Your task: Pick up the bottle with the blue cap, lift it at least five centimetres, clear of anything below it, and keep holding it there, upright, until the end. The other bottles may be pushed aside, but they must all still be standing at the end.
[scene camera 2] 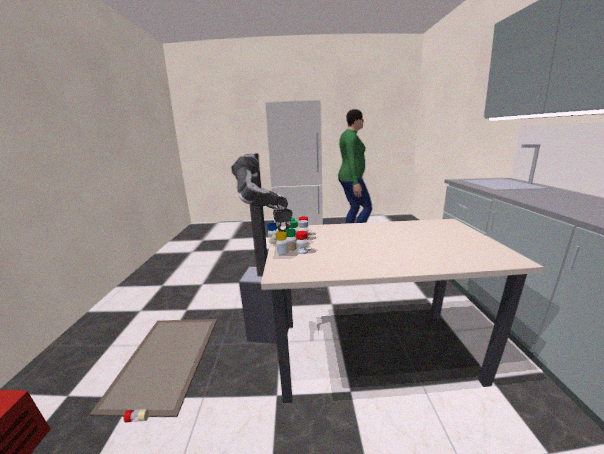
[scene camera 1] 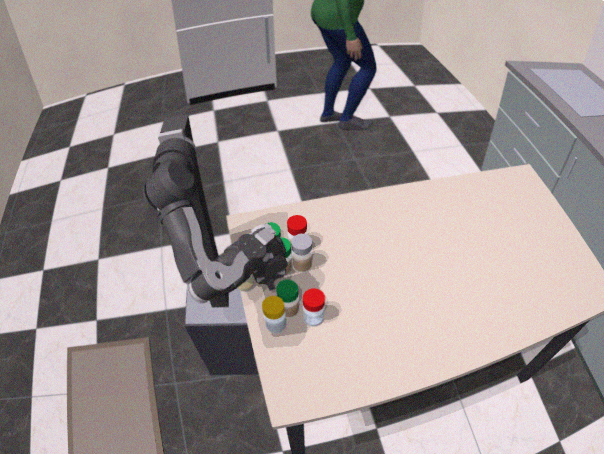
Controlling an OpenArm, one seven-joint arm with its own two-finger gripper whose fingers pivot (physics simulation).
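The blue-capped bottle (scene camera 2: 272,229) stands near the table's left edge in scene camera 2, behind the yellow-capped one. In scene camera 1 the arm hides its cap; part of a pale bottle body (scene camera 1: 245,285) shows below the wrist. My gripper (scene camera 1: 270,283) (scene camera 2: 283,226) is shut, with no bottle seen between its fingers, among the bottles and to the right of the blue cap. A yellow-capped bottle (scene camera 1: 274,315), a dark-green-capped bottle (scene camera 1: 288,298) and a red-capped bottle (scene camera 1: 314,307) (scene camera 2: 302,242) stand at the front. A red-and-white bottle (scene camera 2: 135,415) lies on the floor.
Behind the gripper are a grey-capped bottle (scene camera 1: 302,252), another red-capped bottle (scene camera 1: 297,226) and two green-capped bottles (scene camera 1: 273,229) (scene camera 1: 286,248), partly hidden. The bottles are close together at the left end of the table (scene camera 1: 425,260) (scene camera 2: 400,250). A person (scene camera 1: 345,55) (scene camera 2: 354,160) is beyond the table.
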